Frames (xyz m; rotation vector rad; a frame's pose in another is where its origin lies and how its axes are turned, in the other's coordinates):
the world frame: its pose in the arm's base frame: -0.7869 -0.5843 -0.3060 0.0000 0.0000 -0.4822
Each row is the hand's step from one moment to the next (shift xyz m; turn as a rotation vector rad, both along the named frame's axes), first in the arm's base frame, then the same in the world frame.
Working: the arm's base frame: its pose in the world frame: 0.4262 0.8826 0.3060 0.0000 0.0000 0.4822

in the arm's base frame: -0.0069 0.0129 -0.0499 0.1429 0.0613 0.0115
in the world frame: -0.0121 0.0082 -0.0499 0.0982 0.1206 0.0115
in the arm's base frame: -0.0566 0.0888 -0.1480 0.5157 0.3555 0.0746
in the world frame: -0.0913 0.0524 -0.1480 0.2920 0.5541 0.0746
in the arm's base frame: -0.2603 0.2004 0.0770 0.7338 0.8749 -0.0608
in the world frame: -0.3236 0.0568 0.0770 0.2444 1.1154 -0.0608
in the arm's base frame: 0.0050 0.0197 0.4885 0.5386 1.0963 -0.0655
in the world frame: -0.0047 0.0198 0.4885 -0.0312 1.2211 -0.0655
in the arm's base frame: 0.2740 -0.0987 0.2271 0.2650 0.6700 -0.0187
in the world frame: 0.2885 0.0396 0.2271 -0.0759 0.7165 -0.0187
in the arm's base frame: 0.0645 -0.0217 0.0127 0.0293 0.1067 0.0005
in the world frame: 0.0672 0.0107 0.0127 -0.0235 0.1081 0.0005
